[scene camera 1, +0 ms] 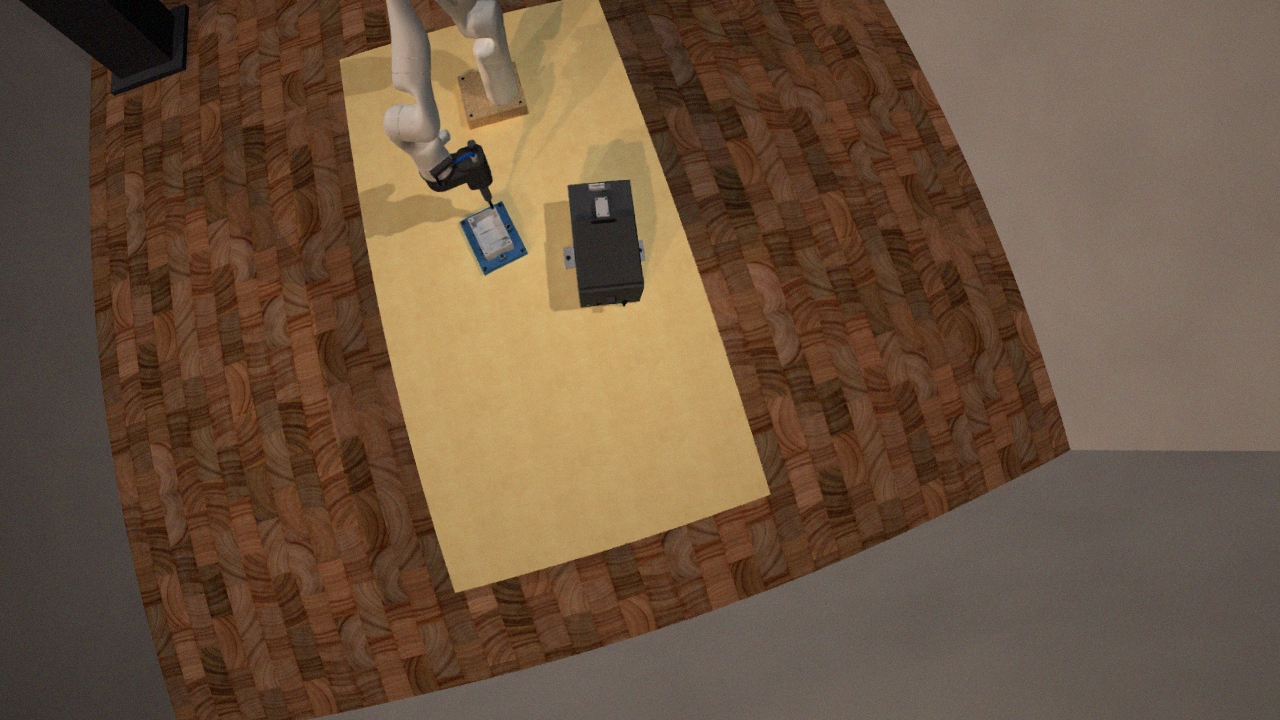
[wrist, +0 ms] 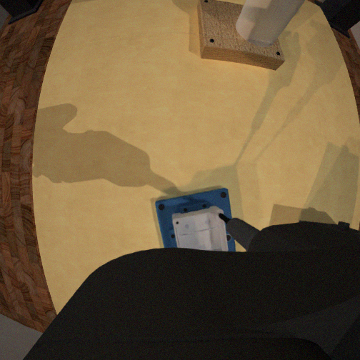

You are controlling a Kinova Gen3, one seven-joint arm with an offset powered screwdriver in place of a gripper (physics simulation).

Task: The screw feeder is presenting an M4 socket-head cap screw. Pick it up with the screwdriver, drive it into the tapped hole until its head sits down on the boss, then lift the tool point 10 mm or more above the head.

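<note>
My screwdriver (scene camera 1: 491, 205) (wrist: 221, 216) is a black tool with a thin dark tip. The tip is at the upper right corner of the pale workpiece (scene camera 1: 490, 232) (wrist: 197, 233) in the wrist view, and at its upper edge in the scene view. The workpiece lies on a blue plate (scene camera 1: 486, 267) (wrist: 164, 220). I cannot tell whether the tip touches it or whether a screw is on the tip. The tapped hole under the tip and the screw are too small or hidden. The dark screw feeder (scene camera 1: 605, 255) stands right of the plate in the scene view.
The arm's base stands on a wooden block (scene camera 1: 490, 117) (wrist: 220, 40) on the yellow mat (scene camera 1: 572, 429) (wrist: 115, 75). A black column (scene camera 1: 125, 44) stands at the upper left of the scene view. The tool's dark body covers the lower wrist view.
</note>
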